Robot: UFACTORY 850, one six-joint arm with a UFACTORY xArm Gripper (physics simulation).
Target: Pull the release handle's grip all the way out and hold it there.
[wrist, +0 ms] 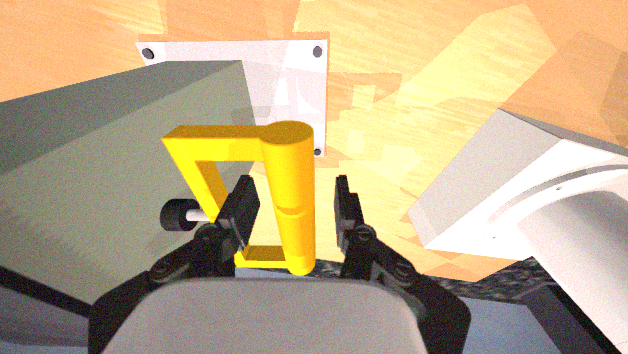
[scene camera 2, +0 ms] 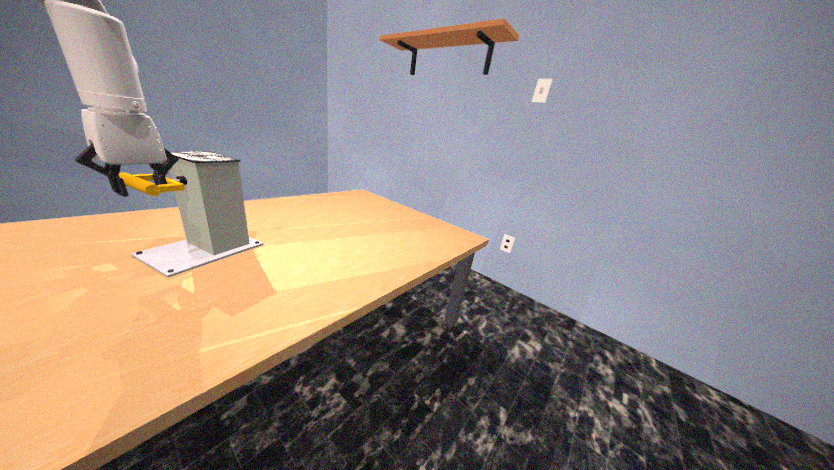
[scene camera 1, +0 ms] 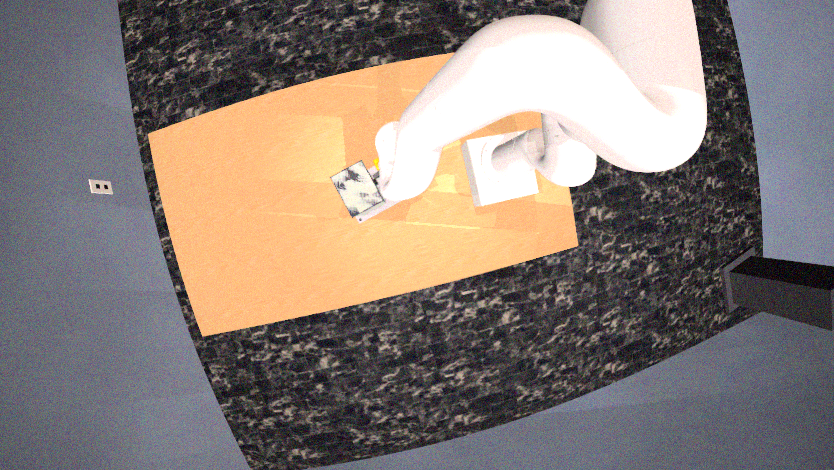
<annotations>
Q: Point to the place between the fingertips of the gripper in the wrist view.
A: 295,189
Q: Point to a white base plate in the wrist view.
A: At 286,79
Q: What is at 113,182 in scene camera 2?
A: The gripper.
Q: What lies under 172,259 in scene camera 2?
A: A white base plate.
</annotations>
